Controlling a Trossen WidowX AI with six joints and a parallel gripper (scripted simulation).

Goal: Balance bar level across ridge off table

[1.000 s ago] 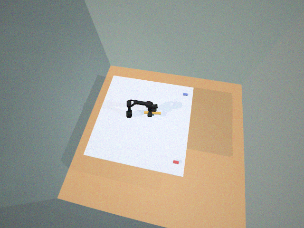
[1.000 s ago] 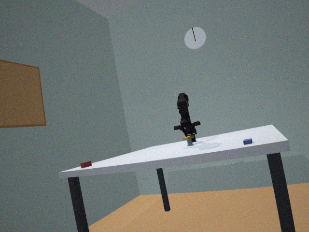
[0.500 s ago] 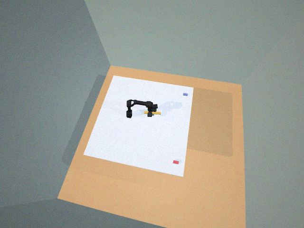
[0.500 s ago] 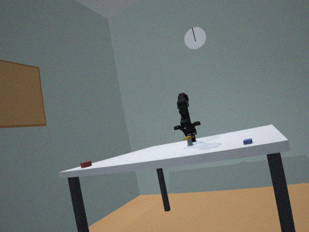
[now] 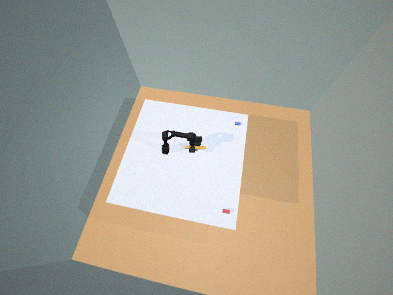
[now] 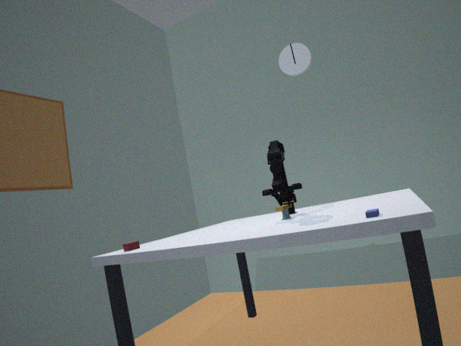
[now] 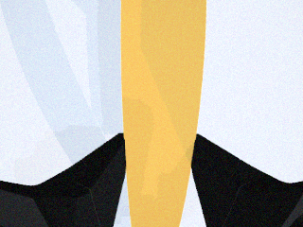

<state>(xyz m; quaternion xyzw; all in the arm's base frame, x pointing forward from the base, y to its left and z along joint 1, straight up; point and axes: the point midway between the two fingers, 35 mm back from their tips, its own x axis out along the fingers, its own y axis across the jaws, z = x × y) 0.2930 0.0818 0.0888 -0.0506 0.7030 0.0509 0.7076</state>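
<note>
My gripper tip is now 3 cm short of the bar. Also, from my gripper tip: blue block: 45 cm ahead, 42 cm to the left, 5 cm below; then red block: 58 cm to the right, 45 cm ahead, 4 cm below.
</note>
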